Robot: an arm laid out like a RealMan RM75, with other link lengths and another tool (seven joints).
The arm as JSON. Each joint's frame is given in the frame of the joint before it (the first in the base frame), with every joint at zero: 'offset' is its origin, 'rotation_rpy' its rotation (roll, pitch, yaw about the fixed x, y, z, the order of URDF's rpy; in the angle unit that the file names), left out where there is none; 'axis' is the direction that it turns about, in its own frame. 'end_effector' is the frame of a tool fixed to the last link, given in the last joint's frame.
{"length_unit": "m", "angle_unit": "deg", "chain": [
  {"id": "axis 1", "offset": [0.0, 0.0, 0.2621], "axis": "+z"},
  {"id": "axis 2", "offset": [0.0, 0.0, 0.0], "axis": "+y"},
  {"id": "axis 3", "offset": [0.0, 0.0, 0.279], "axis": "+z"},
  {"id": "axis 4", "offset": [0.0, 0.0, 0.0], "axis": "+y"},
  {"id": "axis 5", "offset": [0.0, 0.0, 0.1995], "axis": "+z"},
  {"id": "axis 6", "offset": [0.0, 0.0, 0.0], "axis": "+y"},
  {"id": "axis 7", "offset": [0.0, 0.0, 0.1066], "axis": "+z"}
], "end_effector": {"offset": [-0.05, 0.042, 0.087], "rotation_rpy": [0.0, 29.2, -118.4]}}
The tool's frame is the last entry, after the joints.
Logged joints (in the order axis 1, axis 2, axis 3, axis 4, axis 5, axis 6, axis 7), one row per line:
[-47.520 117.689 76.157 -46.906 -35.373 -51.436 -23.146]
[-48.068 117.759 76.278 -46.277 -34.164 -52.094 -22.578]
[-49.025 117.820 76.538 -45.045 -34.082 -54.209 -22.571]
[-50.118 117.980 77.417 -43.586 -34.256 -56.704 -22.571]
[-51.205 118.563 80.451 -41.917 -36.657 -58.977 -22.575]
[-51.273 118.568 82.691 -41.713 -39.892 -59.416 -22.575]
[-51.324 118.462 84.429 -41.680 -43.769 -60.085 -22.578]
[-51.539 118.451 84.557 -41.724 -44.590 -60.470 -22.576]
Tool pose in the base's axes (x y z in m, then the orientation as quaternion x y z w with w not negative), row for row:
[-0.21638 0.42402 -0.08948 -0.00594 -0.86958 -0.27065 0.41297]
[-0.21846 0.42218 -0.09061 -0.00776 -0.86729 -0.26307 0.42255]
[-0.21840 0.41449 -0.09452 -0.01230 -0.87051 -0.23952 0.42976]
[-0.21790 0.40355 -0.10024 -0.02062 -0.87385 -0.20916 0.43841]
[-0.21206 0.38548 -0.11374 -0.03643 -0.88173 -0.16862 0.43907]
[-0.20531 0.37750 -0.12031 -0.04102 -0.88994 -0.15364 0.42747]
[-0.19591 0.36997 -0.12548 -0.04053 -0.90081 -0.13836 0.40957]
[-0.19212 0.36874 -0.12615 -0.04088 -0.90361 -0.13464 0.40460]
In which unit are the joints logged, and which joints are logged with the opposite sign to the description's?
The joints are logged in degrees. Opposite sign: axis 2, axis 4, axis 7.
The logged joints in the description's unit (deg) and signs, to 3 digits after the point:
[-47.520 -117.689 76.157 46.906 -35.373 -51.436 23.146]
[-48.068 -117.759 76.278 46.277 -34.164 -52.094 22.578]
[-49.025 -117.820 76.538 45.045 -34.082 -54.209 22.571]
[-50.118 -117.980 77.417 43.586 -34.256 -56.704 22.571]
[-51.205 -118.563 80.451 41.917 -36.657 -58.977 22.575]
[-51.273 -118.568 82.691 41.713 -39.892 -59.416 22.575]
[-51.324 -118.462 84.429 41.680 -43.769 -60.085 22.578]
[-51.539 -118.451 84.557 41.724 -44.590 -60.470 22.576]

